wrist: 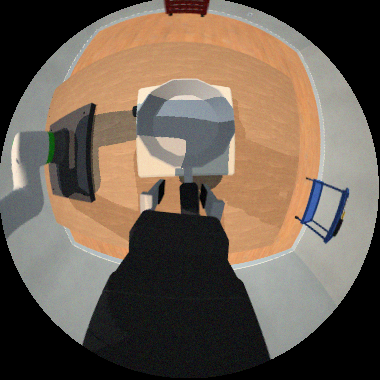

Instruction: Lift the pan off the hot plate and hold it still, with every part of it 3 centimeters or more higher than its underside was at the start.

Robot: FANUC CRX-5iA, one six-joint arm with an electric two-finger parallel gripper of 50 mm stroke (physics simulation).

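Frame: origin at the arm's base, x ahead, y left, z up, level; millimetres.
Where they show: gripper, fingertip midpoint: (182, 188); arm's base, origin of the base link: (59, 146).
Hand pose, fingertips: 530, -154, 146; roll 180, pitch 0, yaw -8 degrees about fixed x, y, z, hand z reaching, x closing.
Observation:
Each offset is from my fingertips to the centre of the thing, as dx, dy, dz. "*": to the spot under its first point. Level surfaces: height alone.
The grey pan @(+10, +16, -59) (186, 125) rests on the cream hot plate @(* -90, +21, -110) (144, 167) in the upper middle of the wrist view. Its handle points toward the gripper, with a grey neck and a black grip @(* +12, -29, -46) (189, 196). My gripper (182, 188) is open. Its two fingers stand on either side of the black grip, with space between each finger and the grip, the right finger nearer to it. The rear end of the handle is hidden by the gripper body. How high the fingers are relative to the handle is hard to tell.
The robot's dark base plate (93, 175) and light arm (25, 175) are at the left. The wooden table top @(dz -172) (270, 120) lies below. A blue cart (312, 202) stands on the floor at the right, and a dark red object (187, 7) at the top edge.

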